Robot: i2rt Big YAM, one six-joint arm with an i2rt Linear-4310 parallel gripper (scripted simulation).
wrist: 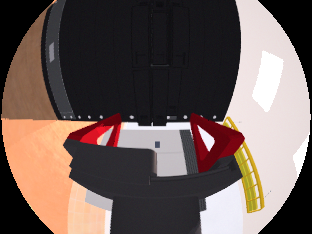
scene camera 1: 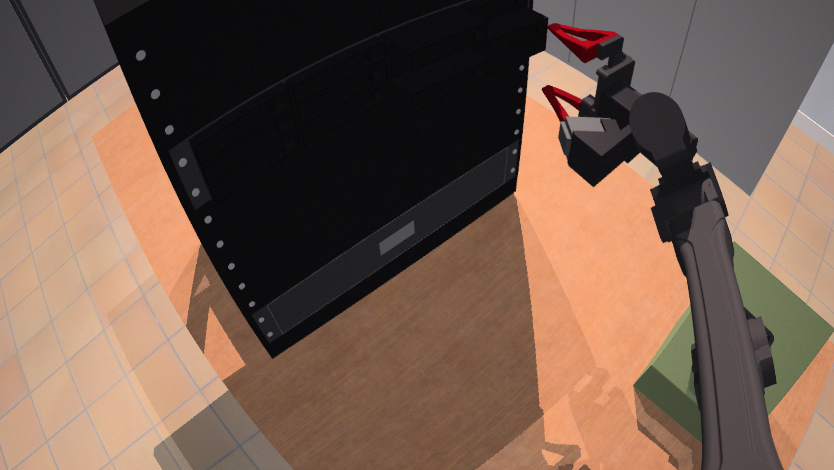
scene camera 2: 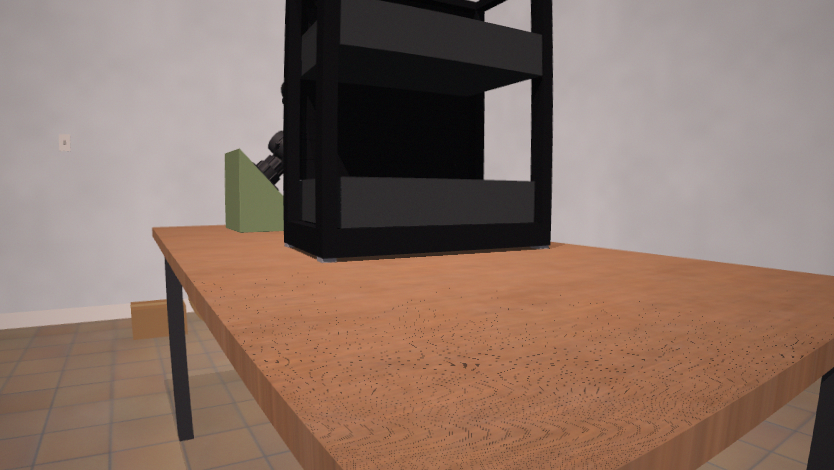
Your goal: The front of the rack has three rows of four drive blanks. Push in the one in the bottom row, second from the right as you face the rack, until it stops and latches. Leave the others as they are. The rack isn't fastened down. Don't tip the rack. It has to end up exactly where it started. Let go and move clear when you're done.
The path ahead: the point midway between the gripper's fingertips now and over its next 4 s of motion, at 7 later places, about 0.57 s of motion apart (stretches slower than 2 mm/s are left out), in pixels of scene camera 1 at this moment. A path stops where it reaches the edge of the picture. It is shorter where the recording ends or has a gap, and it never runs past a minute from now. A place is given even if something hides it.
My gripper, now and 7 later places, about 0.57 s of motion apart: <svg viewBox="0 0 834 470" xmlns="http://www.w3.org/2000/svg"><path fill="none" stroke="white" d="M547 57L536 74L499 115L468 95L451 84L442 79L431 71L426 68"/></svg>
